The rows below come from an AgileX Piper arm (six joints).
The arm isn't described. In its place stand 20 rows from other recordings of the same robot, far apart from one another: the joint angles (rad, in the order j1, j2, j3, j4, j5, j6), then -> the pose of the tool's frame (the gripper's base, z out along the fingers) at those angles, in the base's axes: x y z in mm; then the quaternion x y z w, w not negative.
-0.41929, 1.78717, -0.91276, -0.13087, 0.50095, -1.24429 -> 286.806 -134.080 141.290 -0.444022 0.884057 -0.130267 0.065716
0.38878, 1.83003, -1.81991, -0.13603, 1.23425, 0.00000 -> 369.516 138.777 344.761 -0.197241 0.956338 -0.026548 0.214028
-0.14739, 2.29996, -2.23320, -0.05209, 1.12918, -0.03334 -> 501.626 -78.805 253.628 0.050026 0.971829 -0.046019 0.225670
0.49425, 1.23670, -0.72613, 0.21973, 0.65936, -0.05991 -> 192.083 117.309 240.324 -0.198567 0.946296 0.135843 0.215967
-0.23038, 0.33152, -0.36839, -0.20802, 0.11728, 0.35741 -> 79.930 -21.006 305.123 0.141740 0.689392 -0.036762 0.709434
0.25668, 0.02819, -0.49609, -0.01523, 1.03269, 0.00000 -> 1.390 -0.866 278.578 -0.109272 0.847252 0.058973 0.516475
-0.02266, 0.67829, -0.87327, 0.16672, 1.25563, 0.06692 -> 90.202 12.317 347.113 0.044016 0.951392 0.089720 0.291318
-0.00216, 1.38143, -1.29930, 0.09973, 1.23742, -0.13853 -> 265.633 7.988 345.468 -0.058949 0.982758 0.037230 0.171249
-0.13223, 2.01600, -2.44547, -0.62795, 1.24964, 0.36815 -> 412.737 -106.071 457.663 0.244328 0.834356 -0.259700 0.420368
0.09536, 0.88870, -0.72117, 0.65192, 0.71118, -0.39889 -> 164.382 51.925 315.756 -0.073758 0.885184 0.227815 0.398885
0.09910, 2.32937, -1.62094, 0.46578, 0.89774, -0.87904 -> 442.752 76.135 88.627 -0.334135 0.924021 0.160718 0.093317
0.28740, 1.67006, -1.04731, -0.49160, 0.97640, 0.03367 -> 300.835 51.812 207.966 -0.251900 0.945248 -0.198315 0.061021
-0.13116, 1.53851, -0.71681, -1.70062, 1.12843, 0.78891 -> 253.407 -115.684 236.555 -0.083956 0.770057 -0.622607 0.111014
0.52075, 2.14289, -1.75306, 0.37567, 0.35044, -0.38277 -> 431.654 260.792 232.568 -0.268587 0.848673 0.164833 0.424788
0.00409, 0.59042, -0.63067, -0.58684, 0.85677, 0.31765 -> 99.371 -37.675 316.747 0.053840 0.876114 -0.210677 0.430281
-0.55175, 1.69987, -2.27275, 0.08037, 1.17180, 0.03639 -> 291.730 -171.659 524.857 0.244945 0.826840 -0.090107 0.498215
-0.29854, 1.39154, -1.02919, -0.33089, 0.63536, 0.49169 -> 273.491 -102.521 291.740 0.272666 0.897257 -0.103968 0.331323
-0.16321, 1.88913, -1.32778, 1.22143, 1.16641, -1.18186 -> 384.731 16.310 242.373 -0.186286 0.833731 0.423792 0.300981
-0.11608, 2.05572, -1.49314, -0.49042, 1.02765, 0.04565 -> 402.173 -83.836 177.001 -0.039651 0.975921 -0.212981 0.025382
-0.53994, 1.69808, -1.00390, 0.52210, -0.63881, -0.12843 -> 311.587 -218.295 270.207 0.386655 0.605976 -0.188163 0.669243
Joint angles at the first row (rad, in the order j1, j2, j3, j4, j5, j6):
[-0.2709, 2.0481, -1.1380, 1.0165, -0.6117, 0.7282]
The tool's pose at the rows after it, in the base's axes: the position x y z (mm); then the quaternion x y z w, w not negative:
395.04 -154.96 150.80 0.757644 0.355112 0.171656 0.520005
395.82 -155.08 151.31 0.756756 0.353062 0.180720 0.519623
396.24 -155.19 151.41 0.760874 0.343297 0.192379 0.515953
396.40 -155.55 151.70 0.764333 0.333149 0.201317 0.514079
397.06 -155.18 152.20 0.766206 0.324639 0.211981 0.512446
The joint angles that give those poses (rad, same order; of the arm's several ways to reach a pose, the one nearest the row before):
[-0.2724, 2.0481, -1.1380, 0.9994, -0.5960, 0.7771]
[-0.2747, 2.0481, -1.1380, 0.9715, -0.5915, 0.8114]
[-0.2766, 2.0481, -1.1380, 0.9552, -0.5861, 0.8553]
[-0.2780, 2.0481, -1.1380, 0.9449, -0.5861, 0.8911]
[-0.2780, 2.0481, -1.1380, 0.9268, -0.5861, 0.9321]

